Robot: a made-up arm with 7 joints. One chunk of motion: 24 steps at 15 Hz.
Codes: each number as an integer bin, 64 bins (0 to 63) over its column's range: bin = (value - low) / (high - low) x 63, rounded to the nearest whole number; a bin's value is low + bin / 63 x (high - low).
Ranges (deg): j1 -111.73..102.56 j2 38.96..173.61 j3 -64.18..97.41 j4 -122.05..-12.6 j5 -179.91..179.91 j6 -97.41..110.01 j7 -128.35..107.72
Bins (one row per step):
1: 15 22 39 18 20 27 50
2: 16 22 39 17 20 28 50
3: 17 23 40 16 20 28 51
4: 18 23 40 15 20 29 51
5: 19 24 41 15 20 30 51
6: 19 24 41 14 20 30 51
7: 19 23 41 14 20 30 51
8: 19 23 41 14 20 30 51
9: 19 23 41 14 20 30 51
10: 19 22 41 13 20 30 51
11: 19 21 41 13 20 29 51
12: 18 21 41 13 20 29 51
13: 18 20 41 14 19 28 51
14: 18 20 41 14 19 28 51
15: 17 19 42 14 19 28 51
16: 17 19 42 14 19 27 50
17: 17 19 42 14 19 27 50
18: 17 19 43 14 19 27 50
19: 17 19 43 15 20 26 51
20: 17 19 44 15 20 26 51
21: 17 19 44 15 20 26 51
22: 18 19 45 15 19 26 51
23: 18 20 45 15 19 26 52
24: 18 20 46 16 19 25 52
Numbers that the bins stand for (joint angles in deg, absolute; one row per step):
1: -60.71 85.98 35.85 -90.78 -65.68 -8.52 59.01
2: -57.31 85.98 35.85 -92.52 -65.68 -5.22 59.01
3: -53.91 88.12 38.42 -94.25 -65.68 -5.22 62.75
4: -50.50 88.12 38.42 -95.99 -65.68 -1.93 62.75
5: -47.10 90.26 40.98 -95.99 -65.68 1.36 62.75
6: -47.10 90.26 40.98 -97.73 -65.68 1.36 62.75
7: -47.10 88.12 40.98 -97.73 -65.68 1.36 62.75
8: -47.10 88.12 40.98 -97.73 -65.68 1.36 62.75
9: -47.10 88.12 40.98 -97.73 -65.68 1.36 62.75
10: -47.10 85.98 40.98 -99.47 -65.68 1.36 62.75
11: -47.10 83.84 40.98 -99.47 -65.68 -1.93 62.75
12: -50.50 83.84 40.98 -99.47 -65.68 -1.93 62.75
13: -50.50 81.71 40.98 -97.73 -71.39 -5.22 62.75
14: -50.50 81.71 40.98 -97.73 -71.39 -5.22 62.75
15: -53.91 79.57 43.55 -97.73 -71.39 -5.22 62.75
16: -53.91 79.57 43.55 -97.73 -71.39 -8.52 59.01
17: -53.91 79.57 43.55 -97.73 -71.39 -8.52 59.01
18: -53.91 79.57 46.11 -97.73 -71.39 -8.52 59.01
19: -53.91 79.57 46.11 -95.99 -65.68 -11.81 62.75
20: -53.91 79.57 48.68 -95.99 -65.68 -11.81 62.75
21: -53.91 79.57 48.68 -95.99 -65.68 -11.81 62.75
22: -50.50 79.57 51.24 -95.99 -71.39 -11.81 62.75
23: -50.50 81.71 51.24 -95.99 -71.39 -11.81 66.50
24: -50.50 81.71 53.81 -94.25 -71.39 -15.10 66.50

